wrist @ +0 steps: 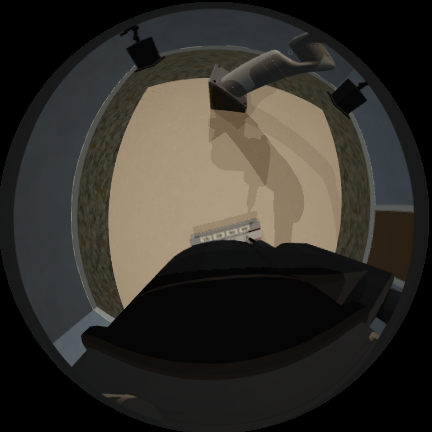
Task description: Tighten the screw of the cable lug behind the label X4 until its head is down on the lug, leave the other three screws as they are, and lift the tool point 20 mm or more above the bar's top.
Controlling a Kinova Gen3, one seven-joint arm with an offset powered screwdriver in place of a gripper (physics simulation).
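Places are measured from the arm's base along level axes (x ahead, y left, z up), in metres.
Pixels of known places: hand, tool point: (249, 238); arm's base, link origin: (231, 86).
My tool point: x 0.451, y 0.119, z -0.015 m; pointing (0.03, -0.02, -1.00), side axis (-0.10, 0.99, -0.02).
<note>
For each thing: its top centre in the pictures, then the offset to it from my tool point. "*": a spot on its surface instead. Level surfaces: height alone.
- pale grey bar, surface spot: (255, 223) * dy +0.013, dx -0.035, dz -0.019 m
- screwdriver, top centre: (258, 245) dy +0.001, dx -0.001, dz +0.064 m
- rightmost label, surface spot: (244, 228) * dy -0.012, dx -0.018, dz -0.019 m
- beige table, surface height: dz -0.061 m
The pale grey bar (255, 223) lies at the lower middle of the wrist view, tilted slightly up to the right. It carries a row of several white labels, and their lettering is too small to read surely, so I cannot tell which one is X4. The screwdriver (251, 240) shows as a thin dark tip at the bar's near side, below the rightmost label (244, 228). I cannot tell whether the tip touches a screw or hangs above it. The screws and cable lugs are too small or hidden behind the dark tool body. The screwdriver has no fingers.
The dark tool housing (215, 310) fills the lower part of the view. The arm's base plate (218, 75) and grey arm links (260, 70) stand at the far side of the beige table (160, 160). Dark stands (143, 52) (348, 96) are beyond the table.
</note>
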